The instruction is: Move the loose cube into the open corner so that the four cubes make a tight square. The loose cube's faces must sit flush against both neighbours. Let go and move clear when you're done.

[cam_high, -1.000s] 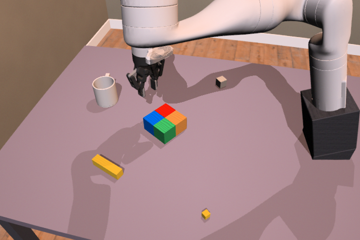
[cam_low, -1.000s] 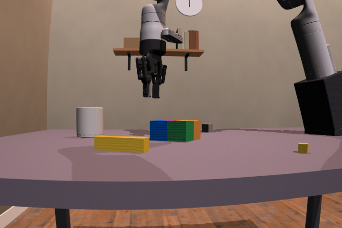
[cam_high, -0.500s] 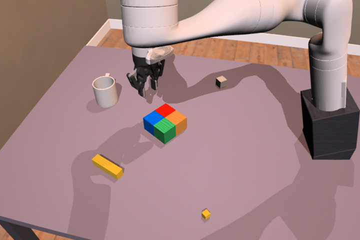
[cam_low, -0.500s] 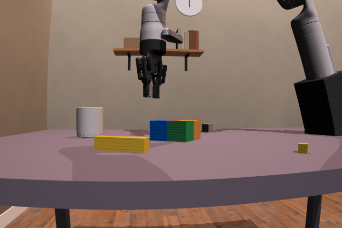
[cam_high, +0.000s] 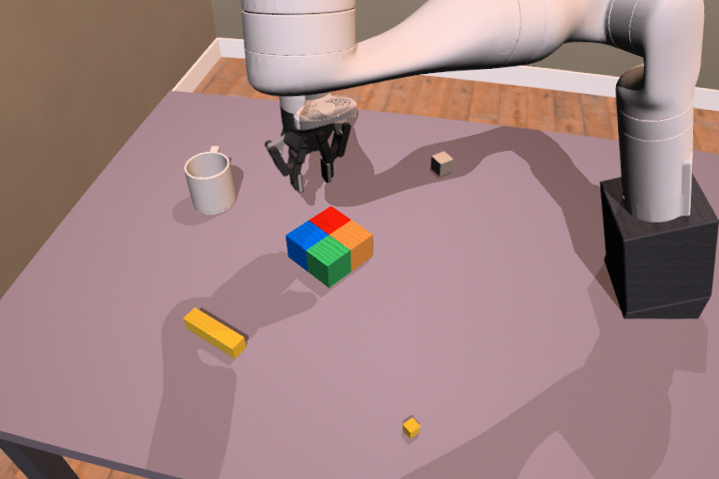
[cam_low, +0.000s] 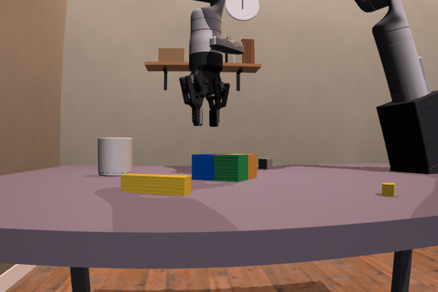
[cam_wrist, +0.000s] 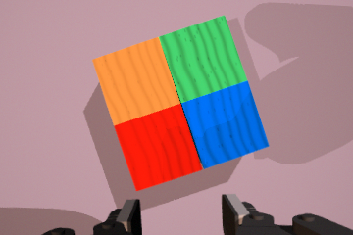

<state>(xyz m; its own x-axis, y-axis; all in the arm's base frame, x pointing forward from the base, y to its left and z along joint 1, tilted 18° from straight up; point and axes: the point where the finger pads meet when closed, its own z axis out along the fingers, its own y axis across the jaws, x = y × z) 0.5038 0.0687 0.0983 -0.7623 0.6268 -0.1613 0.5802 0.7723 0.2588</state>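
Right now the red cube is 100 mm below my hand, 30 mm behind it and 10 mm to the left of it. The rest, counted from my hand: orange cube (100 mm below, 80 mm behind, 20 mm to the left); then blue cube (100 mm below, 50 mm to the left, 10 mm behind); then green cube (100 mm below, 70 mm to the left, 60 mm behind).
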